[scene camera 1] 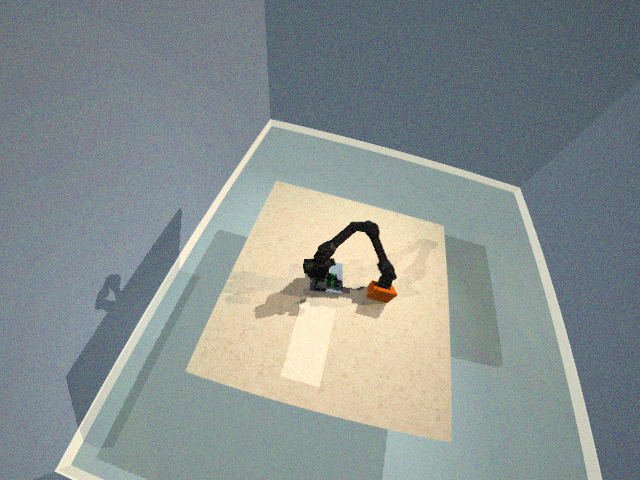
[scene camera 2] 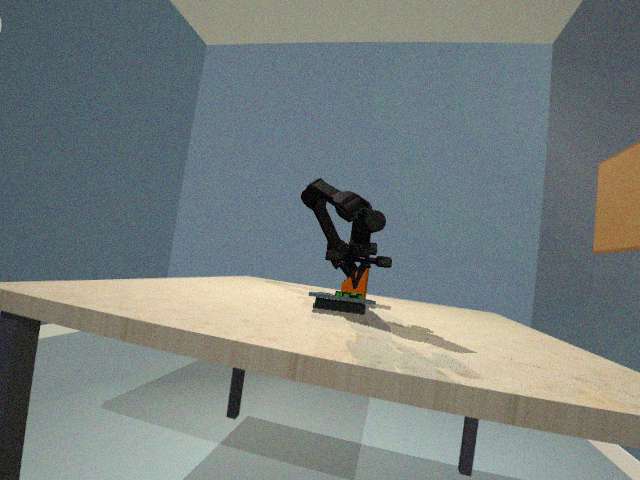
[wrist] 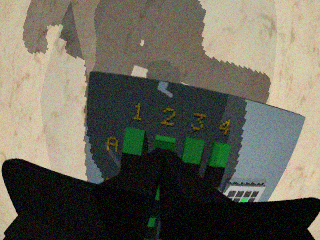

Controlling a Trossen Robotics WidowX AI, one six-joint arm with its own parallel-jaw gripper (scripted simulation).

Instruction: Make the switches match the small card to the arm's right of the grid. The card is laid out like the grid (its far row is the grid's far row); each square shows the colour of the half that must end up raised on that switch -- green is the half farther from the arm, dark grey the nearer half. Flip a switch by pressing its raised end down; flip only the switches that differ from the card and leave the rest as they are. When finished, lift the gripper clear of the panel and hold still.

Path:
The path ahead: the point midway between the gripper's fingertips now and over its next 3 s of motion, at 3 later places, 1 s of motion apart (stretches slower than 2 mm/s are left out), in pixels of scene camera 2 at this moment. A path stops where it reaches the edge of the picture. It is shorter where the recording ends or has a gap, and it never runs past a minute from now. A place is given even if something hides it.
My gripper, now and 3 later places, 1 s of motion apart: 354,288; 353,293; 353,294; 354,272

